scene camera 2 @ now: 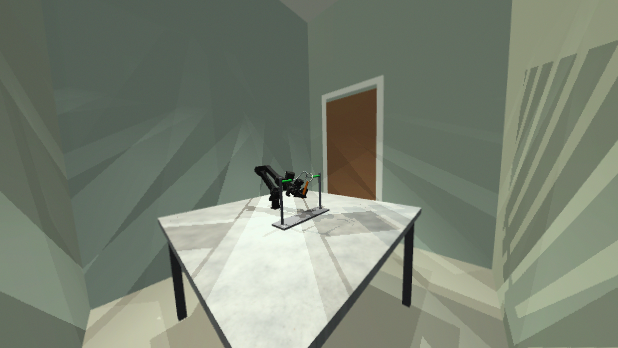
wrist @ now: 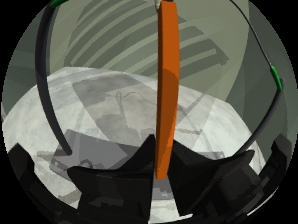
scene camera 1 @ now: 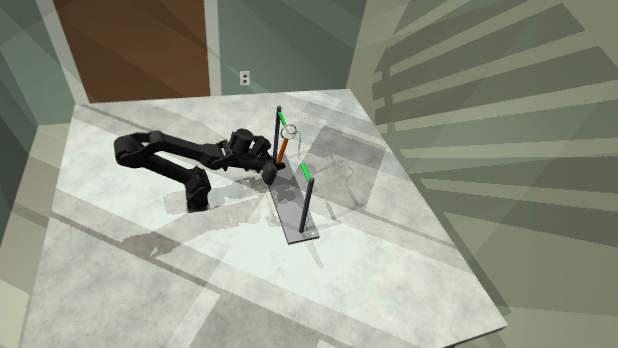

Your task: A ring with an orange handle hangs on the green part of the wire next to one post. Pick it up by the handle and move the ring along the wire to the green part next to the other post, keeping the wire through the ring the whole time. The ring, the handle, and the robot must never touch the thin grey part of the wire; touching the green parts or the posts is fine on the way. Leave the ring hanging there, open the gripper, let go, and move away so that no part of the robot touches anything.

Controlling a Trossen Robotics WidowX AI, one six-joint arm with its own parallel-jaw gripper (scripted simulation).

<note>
My gripper (scene camera 1: pixel 284 165) carries a ring.
My gripper also shows in the wrist view (wrist: pixel 157 138).
</note>
